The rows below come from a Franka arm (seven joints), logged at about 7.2 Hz.
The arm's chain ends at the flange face. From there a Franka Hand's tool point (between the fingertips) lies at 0.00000 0.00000 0.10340 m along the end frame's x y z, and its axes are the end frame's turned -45 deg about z.
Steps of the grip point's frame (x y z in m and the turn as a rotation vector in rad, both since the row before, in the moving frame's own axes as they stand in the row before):
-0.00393 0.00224 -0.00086 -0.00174 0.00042 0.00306
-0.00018 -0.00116 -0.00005 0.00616 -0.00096 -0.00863
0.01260 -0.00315 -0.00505 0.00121 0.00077 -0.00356
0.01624 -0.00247 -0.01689 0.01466 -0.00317 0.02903
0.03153 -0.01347 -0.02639 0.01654 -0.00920 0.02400
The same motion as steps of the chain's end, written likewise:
-0.00135 0.00427 -0.00086 -0.00093 0.00153 0.00306
-0.00043 -0.00032 -0.00005 0.00368 -0.00503 -0.00863
0.00671 -0.01099 -0.00505 0.00140 -0.00031 -0.00356
0.01103 -0.01237 -0.01688 0.00812 -0.01261 0.02903
0.01465 -0.03126 -0.02637 0.00519 -0.01820 0.02400

